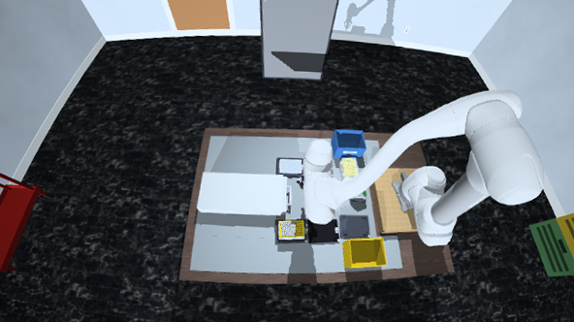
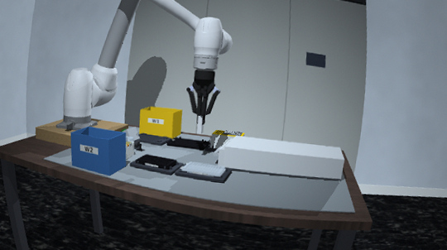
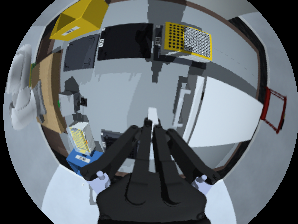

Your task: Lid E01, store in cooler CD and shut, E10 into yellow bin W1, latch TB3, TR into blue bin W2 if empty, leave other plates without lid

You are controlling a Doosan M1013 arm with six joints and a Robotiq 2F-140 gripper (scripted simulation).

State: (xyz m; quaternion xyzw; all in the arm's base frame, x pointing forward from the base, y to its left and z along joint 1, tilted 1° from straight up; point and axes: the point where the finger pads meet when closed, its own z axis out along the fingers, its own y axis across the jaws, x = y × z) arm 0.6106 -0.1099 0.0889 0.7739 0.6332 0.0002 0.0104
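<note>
Now: the pale plate 30 mm ahead of my hand, 200 mm to the right of it and 110 mm below it. The rest, counted from my hand: yellow tip rack TR: 100 mm ahead, 160 mm to the left, 70 mm below; then white well plate: 170 mm ahead, 40 mm to the right, 110 mm below; then grey plate lid: 170 mm ahead, 30 mm to the right, 100 mm below.
</note>
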